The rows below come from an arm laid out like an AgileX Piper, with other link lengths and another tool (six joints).
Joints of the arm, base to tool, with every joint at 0 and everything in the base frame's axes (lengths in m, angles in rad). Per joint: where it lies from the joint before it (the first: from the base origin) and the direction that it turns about. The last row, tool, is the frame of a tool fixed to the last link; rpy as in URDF.
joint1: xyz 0 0 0.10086 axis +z
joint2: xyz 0 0 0 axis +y
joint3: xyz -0.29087 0 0.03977 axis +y
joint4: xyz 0.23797 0 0.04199 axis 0.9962 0 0.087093
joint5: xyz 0 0 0 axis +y
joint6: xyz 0.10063 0 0.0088 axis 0.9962 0 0.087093
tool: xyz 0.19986 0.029 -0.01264 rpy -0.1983 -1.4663 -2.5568
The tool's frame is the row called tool.
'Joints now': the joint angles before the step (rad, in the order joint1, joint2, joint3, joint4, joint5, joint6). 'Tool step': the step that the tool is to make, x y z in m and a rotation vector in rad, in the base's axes. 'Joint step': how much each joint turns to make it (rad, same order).
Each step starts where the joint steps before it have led.
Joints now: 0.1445 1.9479 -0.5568 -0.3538 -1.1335 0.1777
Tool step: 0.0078 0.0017 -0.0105 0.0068 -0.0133 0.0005
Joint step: 0.0002 0.0719 -0.0233 0.0082 -0.0606 -0.0186
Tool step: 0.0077 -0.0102 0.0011 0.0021 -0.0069 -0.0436
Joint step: 0.0016 0.0046 -0.0019 0.0488 -0.0065 -0.0122
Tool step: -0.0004 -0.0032 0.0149 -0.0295 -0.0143 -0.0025
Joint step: -0.0002 -0.0674 0.0020 0.0002 0.0621 -0.0144
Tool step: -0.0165 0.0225 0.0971 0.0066 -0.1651 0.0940
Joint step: 0.0006 -0.2331 -0.0109 -0.1163 0.0674 0.0523
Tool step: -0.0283 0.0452 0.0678 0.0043 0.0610 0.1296
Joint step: 0.0660 -0.2260 -0.1741 -0.2767 0.3679 0.3682
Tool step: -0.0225 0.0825 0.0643 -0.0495 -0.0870 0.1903
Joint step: 0.1670 0.0070 -0.2700 -0.2554 0.1448 0.2223
